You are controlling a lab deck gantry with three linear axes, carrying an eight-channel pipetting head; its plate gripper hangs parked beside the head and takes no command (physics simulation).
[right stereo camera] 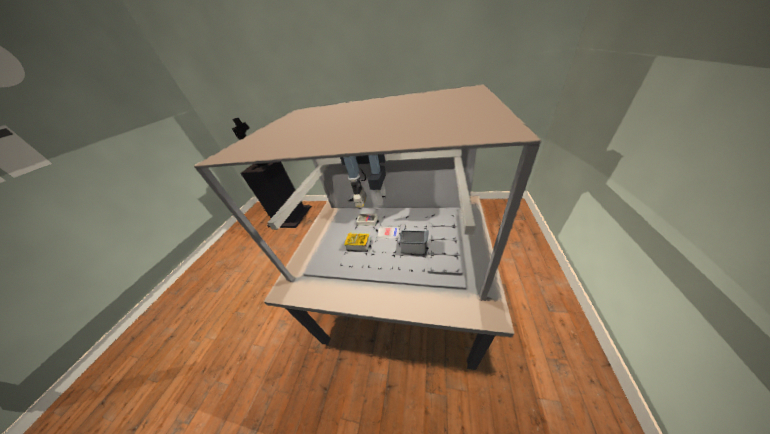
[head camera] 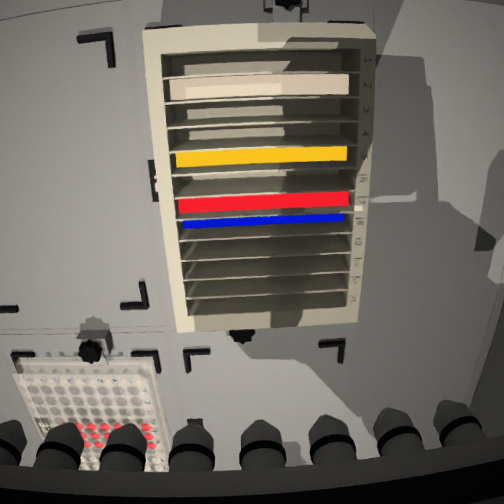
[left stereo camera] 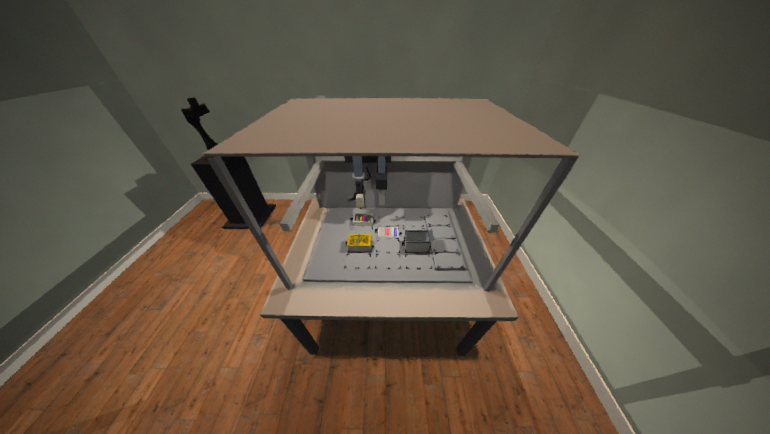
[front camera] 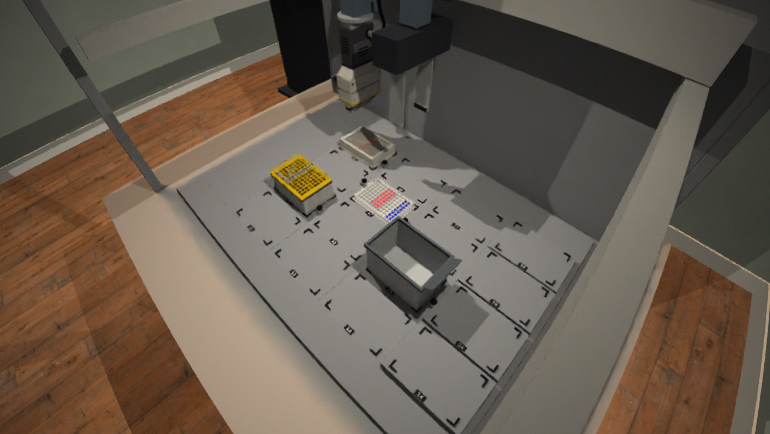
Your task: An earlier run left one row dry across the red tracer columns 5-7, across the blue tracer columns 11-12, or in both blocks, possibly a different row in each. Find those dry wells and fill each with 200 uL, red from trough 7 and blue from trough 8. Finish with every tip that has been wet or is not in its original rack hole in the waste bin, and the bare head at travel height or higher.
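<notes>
The pipetting head (front camera: 358, 88) (left stereo camera: 359, 199) hangs high at the back left, near the trough reservoir (front camera: 372, 160) (head camera: 160, 150). Its dark nozzles (head camera: 192, 450) are bare in the head camera view. Red liquid (head camera: 263, 202) lies in trough 7, blue liquid (head camera: 263, 221) in trough 8. The well plate (front camera: 372, 188) (head camera: 115, 370) shows red wells (front camera: 383, 197) and blue wells (front camera: 397, 210); nozzles partly cover it in the head view, so dry wells cannot be told. The yellow tip rack (front camera: 301, 177) is front-left. The grey waste bin (front camera: 393, 280) stands right of the plate. The parked gripper (front camera: 410, 115) is open and empty.
Cream liquid (head camera: 260, 86) lies in trough 2 and yellow liquid (head camera: 261, 157) in trough 5. The deck (front camera: 258, 307) carries black corner marks and small knobs. A dark back wall and side rails enclose it. A black pedestal (left stereo camera: 237, 188) stands outside at left.
</notes>
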